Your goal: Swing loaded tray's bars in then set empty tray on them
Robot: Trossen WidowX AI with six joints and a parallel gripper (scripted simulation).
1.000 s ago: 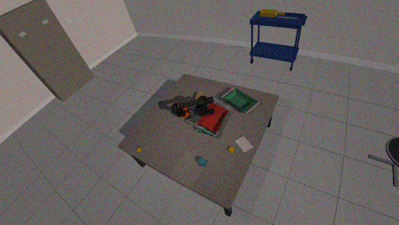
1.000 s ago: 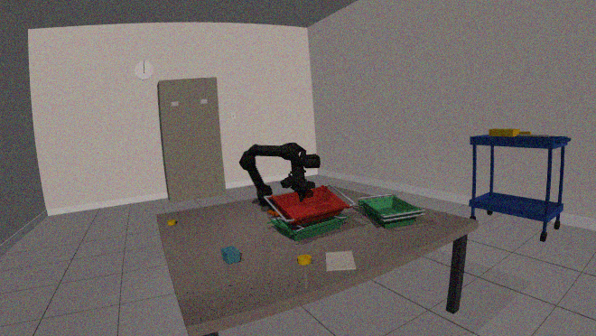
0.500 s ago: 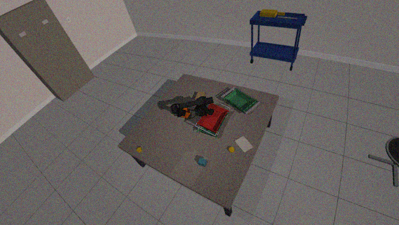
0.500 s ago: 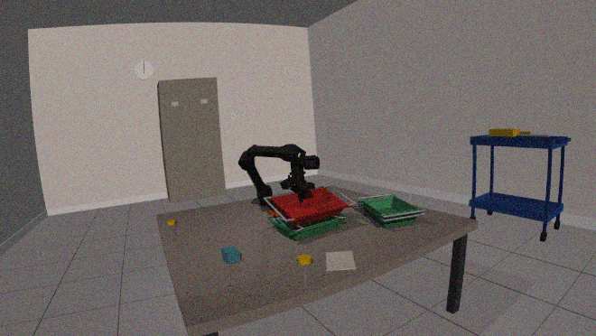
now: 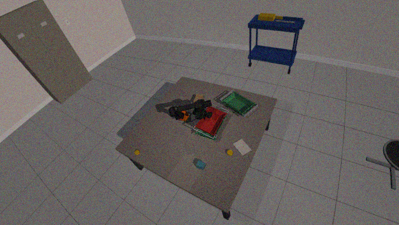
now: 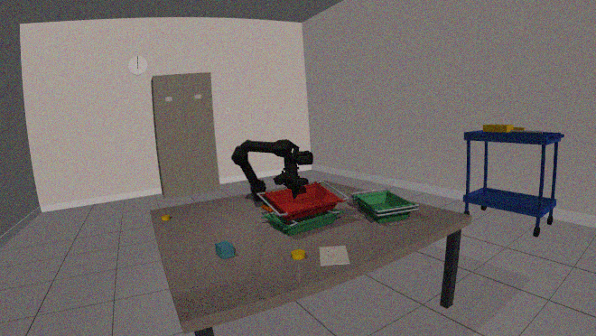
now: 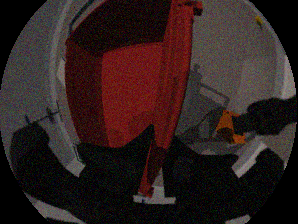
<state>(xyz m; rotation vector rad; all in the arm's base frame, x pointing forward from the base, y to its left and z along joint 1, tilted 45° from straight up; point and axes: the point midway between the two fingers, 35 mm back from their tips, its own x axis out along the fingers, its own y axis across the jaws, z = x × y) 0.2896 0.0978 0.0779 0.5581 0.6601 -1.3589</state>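
My gripper tip is now 8 cm short of the red tray, 1 cm to the right of it and 1 cm below it. The rest, counted from my gripper tip: white card (43 cm ahead, 11 cm below, 6 cm to the right); teal block (40 cm to the right, 21 cm ahead, 9 cm below); tan box (28 cm to the left, 27 cm behind, 9 cm below).
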